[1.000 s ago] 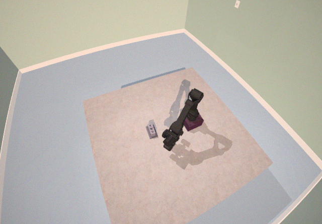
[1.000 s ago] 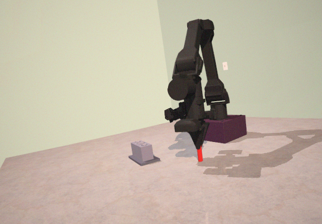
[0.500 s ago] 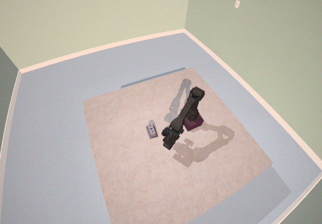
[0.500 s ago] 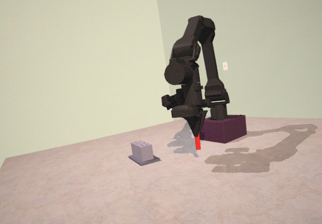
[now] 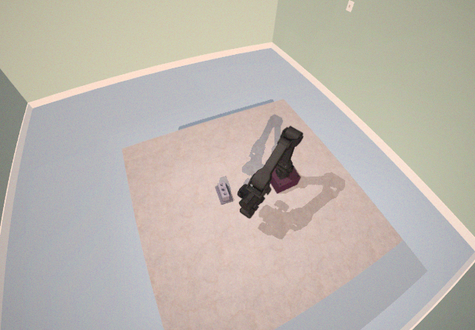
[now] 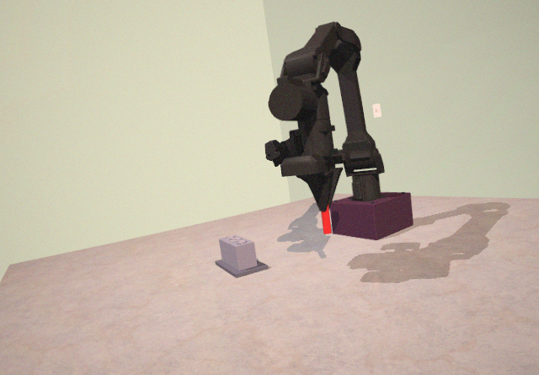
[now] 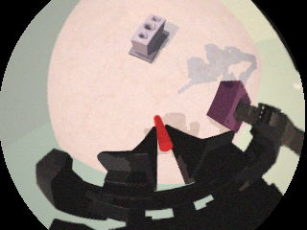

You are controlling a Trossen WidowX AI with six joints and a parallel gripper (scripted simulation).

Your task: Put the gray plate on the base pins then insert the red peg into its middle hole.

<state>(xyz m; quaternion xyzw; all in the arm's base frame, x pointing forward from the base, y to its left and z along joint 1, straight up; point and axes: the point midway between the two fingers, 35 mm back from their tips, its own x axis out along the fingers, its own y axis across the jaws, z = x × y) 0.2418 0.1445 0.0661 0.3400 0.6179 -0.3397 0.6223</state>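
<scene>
The gray plate lies 10 cm ahead of my gripper tip, 18 cm to the right of it and 7 cm below it. From my gripper tip the other things lie so: red peg right at my gripper tip; gray base 10 cm ahead, 18 cm to the right, 11 cm below.
</scene>
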